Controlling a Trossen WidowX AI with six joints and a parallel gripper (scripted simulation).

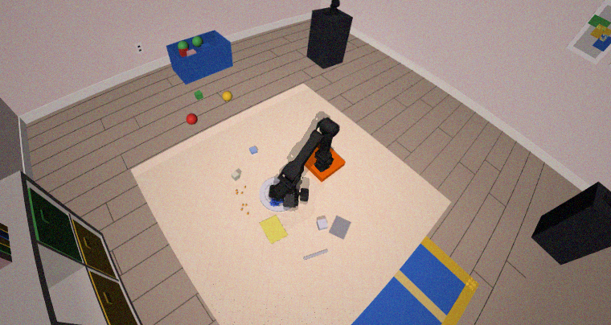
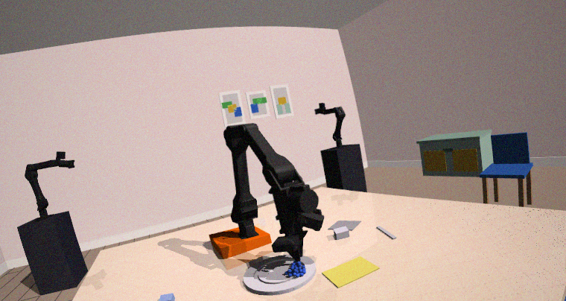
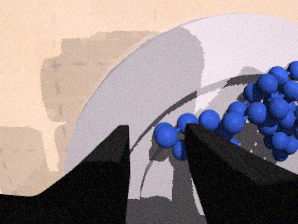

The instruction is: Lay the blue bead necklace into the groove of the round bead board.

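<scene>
The round bead board lies 7 cm to the right of my gripper tip, 1 cm below it and 1 cm ahead of it. Also, from my gripper tip: yellow sheet (14 cm ahead, 7 cm to the left, 2 cm below); small grey block (19 cm to the left, 7 cm behind, 1 cm below); grey sheet (25 cm to the left, 13 cm behind, 2 cm below).
</scene>
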